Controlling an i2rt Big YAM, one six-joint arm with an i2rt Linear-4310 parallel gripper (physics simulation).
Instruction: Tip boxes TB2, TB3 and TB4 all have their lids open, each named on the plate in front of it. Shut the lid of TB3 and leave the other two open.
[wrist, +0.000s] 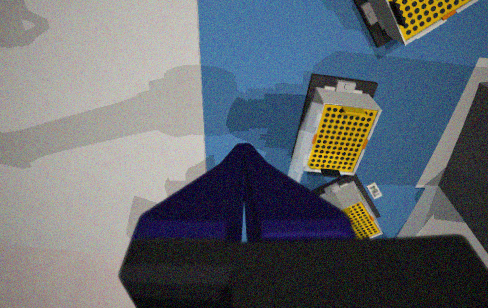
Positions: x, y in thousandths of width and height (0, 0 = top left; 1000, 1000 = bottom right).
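The view shows the gripper (499, 502) and, in the same scene, a clear lid (630, 424).
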